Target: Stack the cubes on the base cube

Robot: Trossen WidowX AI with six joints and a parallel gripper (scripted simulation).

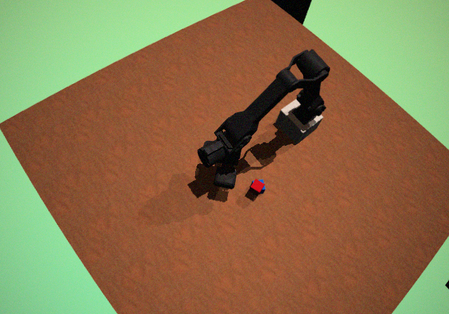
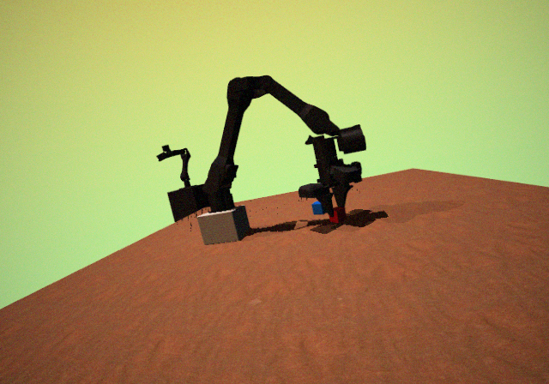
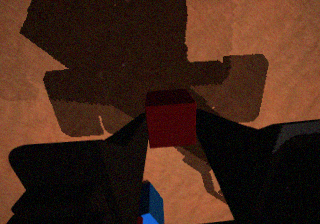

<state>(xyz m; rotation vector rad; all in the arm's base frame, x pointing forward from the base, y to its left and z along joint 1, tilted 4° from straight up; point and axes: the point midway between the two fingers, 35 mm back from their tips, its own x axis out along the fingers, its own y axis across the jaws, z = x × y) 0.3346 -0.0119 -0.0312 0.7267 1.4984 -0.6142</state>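
The blue cube is 50 mm behind my gripper tip and 110 mm to the left of it.
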